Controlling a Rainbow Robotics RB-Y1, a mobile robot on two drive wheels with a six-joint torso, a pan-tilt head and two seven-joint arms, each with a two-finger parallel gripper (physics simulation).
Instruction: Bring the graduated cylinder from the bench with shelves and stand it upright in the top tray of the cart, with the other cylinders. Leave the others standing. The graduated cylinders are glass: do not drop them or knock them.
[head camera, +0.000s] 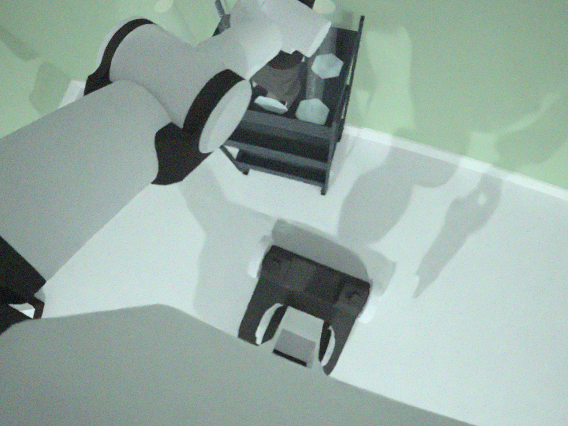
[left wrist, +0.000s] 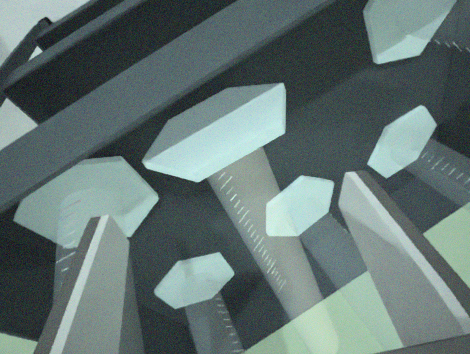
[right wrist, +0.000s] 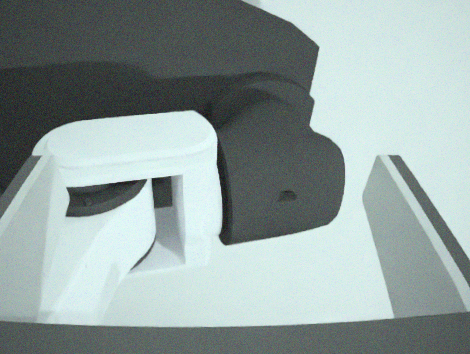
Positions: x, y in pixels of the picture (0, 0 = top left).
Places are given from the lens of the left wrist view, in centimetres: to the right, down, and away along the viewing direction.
my left gripper (left wrist: 231, 208): 0, 1, 11
glass graduated cylinder (left wrist: 221, 139): -1, -2, 14
